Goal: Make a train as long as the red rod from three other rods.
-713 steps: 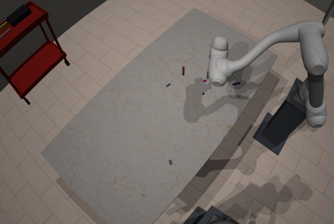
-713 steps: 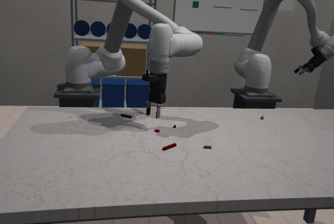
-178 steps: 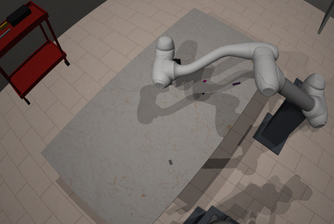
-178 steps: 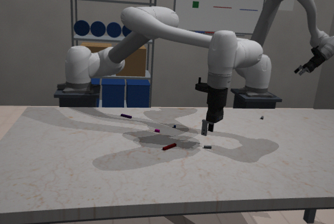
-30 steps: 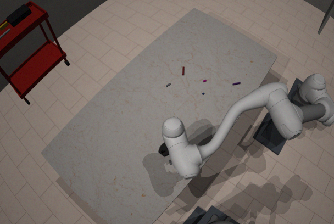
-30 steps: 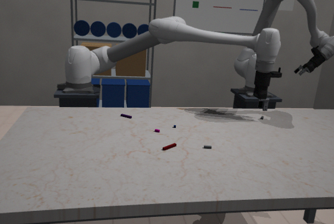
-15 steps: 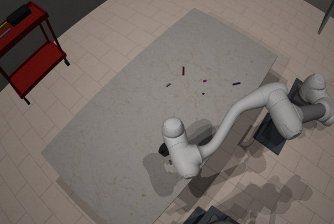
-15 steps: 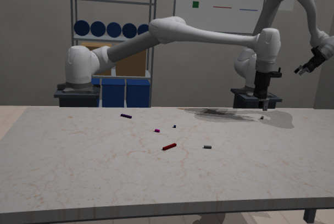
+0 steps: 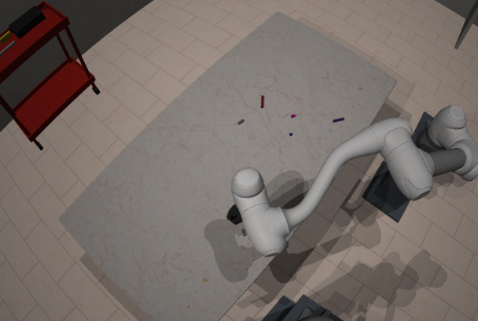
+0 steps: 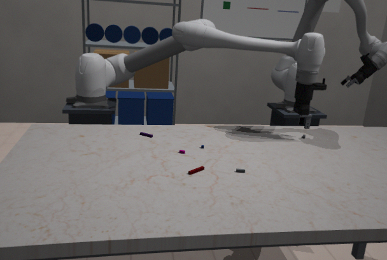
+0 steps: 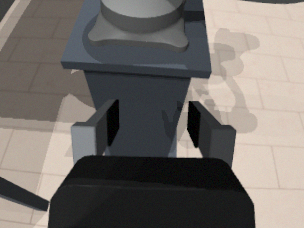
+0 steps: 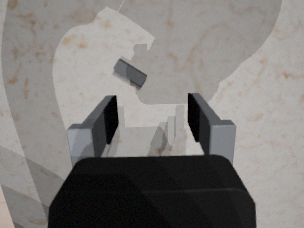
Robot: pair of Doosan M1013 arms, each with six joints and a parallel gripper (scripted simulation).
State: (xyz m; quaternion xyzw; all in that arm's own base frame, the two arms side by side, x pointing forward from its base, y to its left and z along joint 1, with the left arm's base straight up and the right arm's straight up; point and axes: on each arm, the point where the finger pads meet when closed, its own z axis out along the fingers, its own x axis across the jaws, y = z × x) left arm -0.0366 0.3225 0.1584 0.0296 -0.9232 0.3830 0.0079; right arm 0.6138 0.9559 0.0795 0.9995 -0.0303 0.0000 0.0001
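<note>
Right now my right hand is 490 mm to the left of the blue rod, 120 mm short of it and 70 mm above it. Also, from my right hand: magenta rod 580 mm to the right, 170 mm ahead, 70 mm below; then purple rod 710 mm to the right, 70 mm below, 20 mm behind; then red rod 550 mm to the right, 340 mm ahead, 70 mm below.
</note>
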